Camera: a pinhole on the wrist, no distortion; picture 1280 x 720 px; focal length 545.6 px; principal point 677.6 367.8 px. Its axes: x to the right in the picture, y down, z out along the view. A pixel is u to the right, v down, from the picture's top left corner.
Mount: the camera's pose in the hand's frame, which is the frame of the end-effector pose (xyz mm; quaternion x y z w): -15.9 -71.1 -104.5 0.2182 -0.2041 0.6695 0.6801
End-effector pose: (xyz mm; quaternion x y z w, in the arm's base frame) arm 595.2 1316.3 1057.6 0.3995 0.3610 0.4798 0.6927
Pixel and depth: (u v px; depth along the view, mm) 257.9 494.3 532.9
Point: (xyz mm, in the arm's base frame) 914.2 1005.0 477.5
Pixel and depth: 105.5 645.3 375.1
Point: 751.0 986.6 529.5
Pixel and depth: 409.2 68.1 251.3
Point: 773.9 1358.1 769.7
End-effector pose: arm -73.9 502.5 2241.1 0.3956 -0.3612 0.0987 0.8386
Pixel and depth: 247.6 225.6 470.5
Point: 257.7 9.4 1960.5
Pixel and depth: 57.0 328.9 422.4
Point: 269.7 52.9 1816.1
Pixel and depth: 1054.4 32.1 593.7
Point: -97.2 -39.0 2705.9
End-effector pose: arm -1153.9 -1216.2 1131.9 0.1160 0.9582 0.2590 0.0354
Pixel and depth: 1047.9 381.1 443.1
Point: -1100.6 -1073.4 721.2
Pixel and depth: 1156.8 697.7 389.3
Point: -871.2 -1079.2 769.8
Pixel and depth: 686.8 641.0 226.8
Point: -1060.5 -1368.9 959.0
